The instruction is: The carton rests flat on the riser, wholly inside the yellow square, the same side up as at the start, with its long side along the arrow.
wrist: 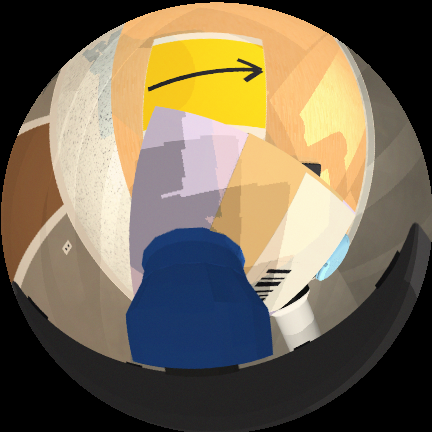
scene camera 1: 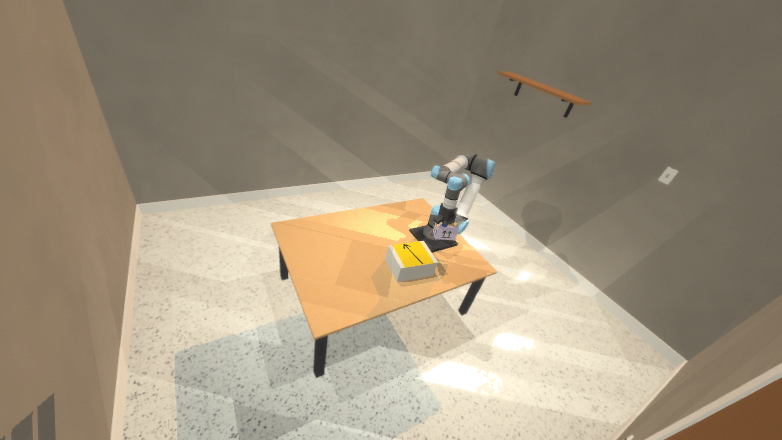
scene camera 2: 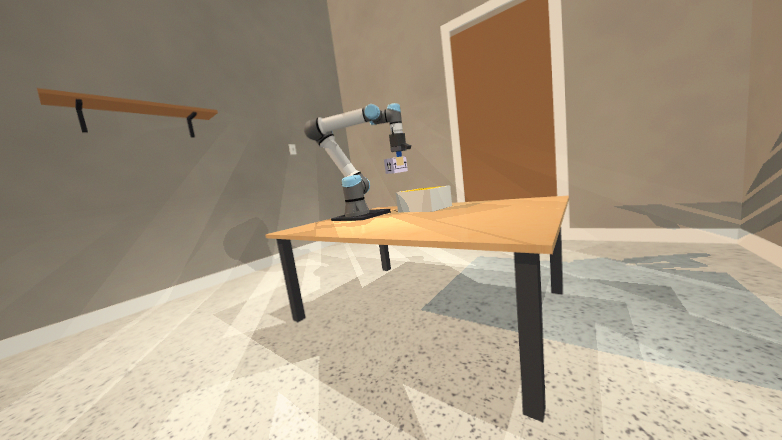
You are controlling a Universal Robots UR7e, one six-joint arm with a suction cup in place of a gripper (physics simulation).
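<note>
The carton is pale lilac with a tan band, a cream label with a barcode on top and double up arrows on its sides. It hangs upright from my blue suction cup, in the air above and beside the riser, on the robot base's side. The riser is a pale grey block on the table. The yellow square with its black arrow covers most of its top. In the wrist view the carton's long side is turned at an angle to the arrow and hides the riser's near edge.
The wooden table carries the riser and the robot's black base plate. The arm's lower links stand close behind the carton. A wall shelf is fixed high on the grey wall.
</note>
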